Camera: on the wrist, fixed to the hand. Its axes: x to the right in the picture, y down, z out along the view.
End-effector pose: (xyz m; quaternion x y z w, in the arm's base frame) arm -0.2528 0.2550 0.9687 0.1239 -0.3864 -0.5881 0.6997
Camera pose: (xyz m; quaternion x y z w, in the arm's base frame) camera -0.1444 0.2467 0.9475 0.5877 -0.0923 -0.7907 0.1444
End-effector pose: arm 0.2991 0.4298 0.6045 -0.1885 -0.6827 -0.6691 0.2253
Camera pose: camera 0.3392 0.3411 0.6573 -0.5316 0.6307 0.5534 0.1157
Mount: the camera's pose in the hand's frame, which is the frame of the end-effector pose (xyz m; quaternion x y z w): 0.0003 0.0632 -0.0910 0.1421 0.2389 -0.6839 0.6745
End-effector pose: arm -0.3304 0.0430 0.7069 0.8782 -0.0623 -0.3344 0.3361
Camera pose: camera -0.2656 0.0444 0.7968 -0.7627 -0.5914 0.2368 0.1119
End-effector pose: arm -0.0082 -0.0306 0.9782 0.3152 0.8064 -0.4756 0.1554
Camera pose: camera 0.0375 0.0703 0.9812 0.2032 -0.7291 0.4664 0.4579
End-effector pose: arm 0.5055 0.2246 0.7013 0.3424 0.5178 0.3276 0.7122
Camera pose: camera 0.4110 0.2732 0.7326 -0.1002 0.8002 -0.2579 0.5321
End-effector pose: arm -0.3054 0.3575 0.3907 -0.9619 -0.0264 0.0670 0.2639
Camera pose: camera -0.2911 0.2573 0.4359 -0.6092 -0.6031 -0.3613 0.3668
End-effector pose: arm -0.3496 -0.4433 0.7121 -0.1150 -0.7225 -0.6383 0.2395
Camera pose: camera -0.3019 -0.5223 0.7735 -0.6031 0.5995 0.5191 0.0860
